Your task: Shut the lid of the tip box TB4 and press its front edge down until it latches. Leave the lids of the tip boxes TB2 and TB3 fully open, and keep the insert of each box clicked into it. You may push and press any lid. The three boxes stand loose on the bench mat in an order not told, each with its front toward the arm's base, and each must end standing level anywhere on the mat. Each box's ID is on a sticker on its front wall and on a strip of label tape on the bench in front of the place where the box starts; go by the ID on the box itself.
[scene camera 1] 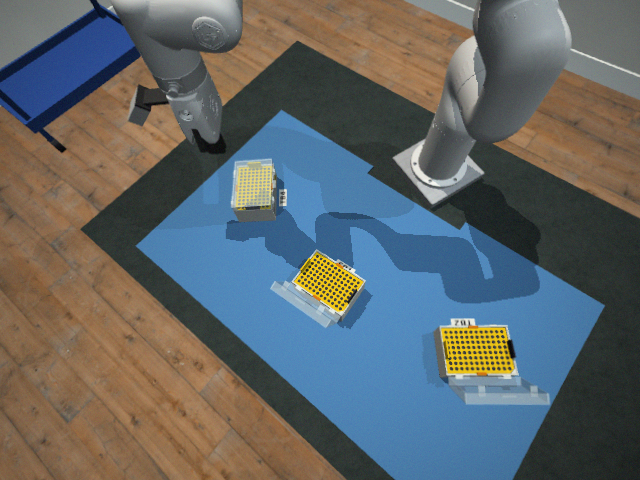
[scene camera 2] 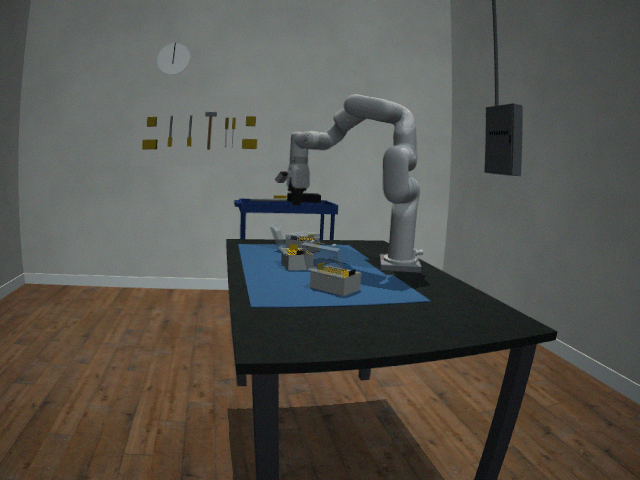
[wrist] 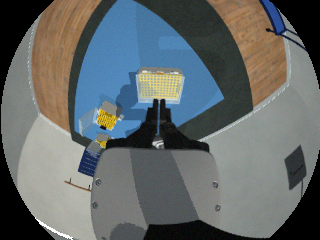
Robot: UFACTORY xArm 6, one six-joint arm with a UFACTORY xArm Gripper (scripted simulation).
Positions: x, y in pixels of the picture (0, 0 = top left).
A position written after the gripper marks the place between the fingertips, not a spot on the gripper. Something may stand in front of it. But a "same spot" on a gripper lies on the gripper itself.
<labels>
gripper: scene camera 1; scene camera 2; wrist 159, 106
same spot on gripper: (scene camera 1: 220, 147) = (scene camera 2: 297, 201)
</labels>
